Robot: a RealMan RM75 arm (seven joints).
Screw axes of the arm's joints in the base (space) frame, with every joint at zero. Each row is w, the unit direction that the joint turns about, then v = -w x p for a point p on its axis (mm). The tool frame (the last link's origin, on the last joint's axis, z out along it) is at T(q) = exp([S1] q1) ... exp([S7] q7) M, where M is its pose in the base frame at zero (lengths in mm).
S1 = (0, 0, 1, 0, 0, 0)
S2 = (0, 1, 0, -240.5, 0, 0)
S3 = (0, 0, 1, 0, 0, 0)
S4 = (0, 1, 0, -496.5, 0, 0)
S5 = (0, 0, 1, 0, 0, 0)
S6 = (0, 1, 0, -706.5, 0, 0)
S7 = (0, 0, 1, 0, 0, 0)
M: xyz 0 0 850.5 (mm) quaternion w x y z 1 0 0 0
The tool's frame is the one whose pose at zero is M.
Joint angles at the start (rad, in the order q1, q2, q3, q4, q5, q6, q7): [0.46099 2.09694 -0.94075 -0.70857 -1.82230 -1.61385 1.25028]
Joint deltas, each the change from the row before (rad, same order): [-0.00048 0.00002 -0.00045 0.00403 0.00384 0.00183 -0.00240]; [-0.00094 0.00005 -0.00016 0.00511 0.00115 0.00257 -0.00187]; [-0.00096 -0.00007 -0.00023 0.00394 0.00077 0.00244 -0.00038]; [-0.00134 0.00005 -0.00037 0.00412 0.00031 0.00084 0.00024]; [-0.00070 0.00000 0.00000 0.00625 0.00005 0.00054 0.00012]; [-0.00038 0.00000 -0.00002 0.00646 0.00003 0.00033 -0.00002]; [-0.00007 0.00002 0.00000 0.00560 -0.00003 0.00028 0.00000]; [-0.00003 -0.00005 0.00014 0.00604 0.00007 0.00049 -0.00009]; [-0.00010 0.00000 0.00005 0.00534 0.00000 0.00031 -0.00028]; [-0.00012 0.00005 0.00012 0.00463 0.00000 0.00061 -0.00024]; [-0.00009 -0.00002 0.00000 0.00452 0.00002 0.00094 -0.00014]
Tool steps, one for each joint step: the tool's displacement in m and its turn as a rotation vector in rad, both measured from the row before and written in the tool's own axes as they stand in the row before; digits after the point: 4 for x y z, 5 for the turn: [0.0004 0.0001 0.0002 0.00192 -0.00327 0.00170]; [0.0012 0.0003 0.0001 0.00201 -0.00073 0.00383]; [0.0010 0.0002 0.0000 0.00204 -0.00014 0.00417]; [0.0011 0.0005 0.0000 0.00036 -0.00021 0.00533]; [0.0013 0.0006 0.0002 -0.00048 -0.00051 0.00677]; [0.0013 0.0006 0.0003 -0.00091 -0.00059 0.00656]; [0.0010 0.0005 0.0003 -0.00095 -0.00050 0.00550]; [0.0011 0.0005 0.0003 -0.00068 -0.00061 0.00579]; [0.0010 0.0005 0.0002 -0.00079 -0.00050 0.00499]; [0.0009 0.0004 0.0002 -0.00031 -0.00040 0.00439]; [0.0009 0.0003 0.0002 -0.00004 -0.00018 0.00431]
